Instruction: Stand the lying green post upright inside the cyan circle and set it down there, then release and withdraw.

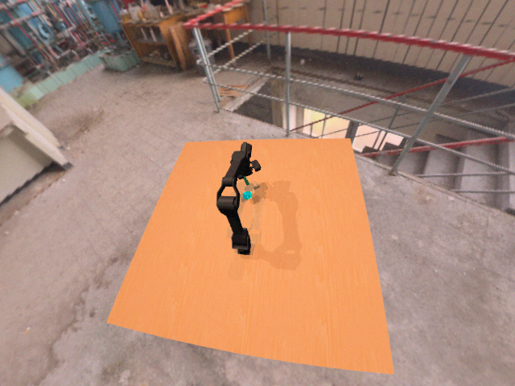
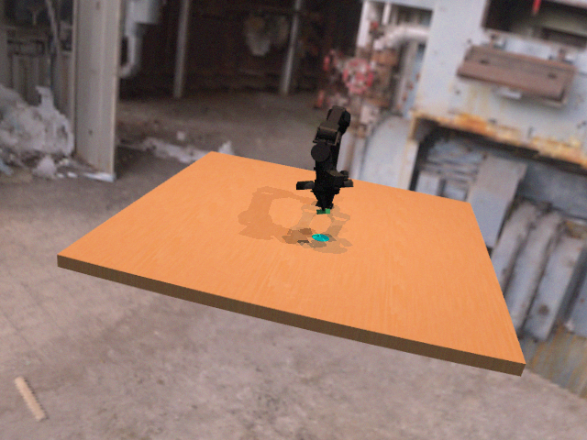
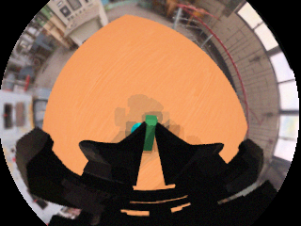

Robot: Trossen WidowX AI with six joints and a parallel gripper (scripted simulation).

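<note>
The cyan circle is 50 mm behind my gripper tip, 10 mm to the right of it and 120 mm below it. Also, from my gripper tip: green post 20 mm behind, 10 mm to the right, 10 mm below.
</note>
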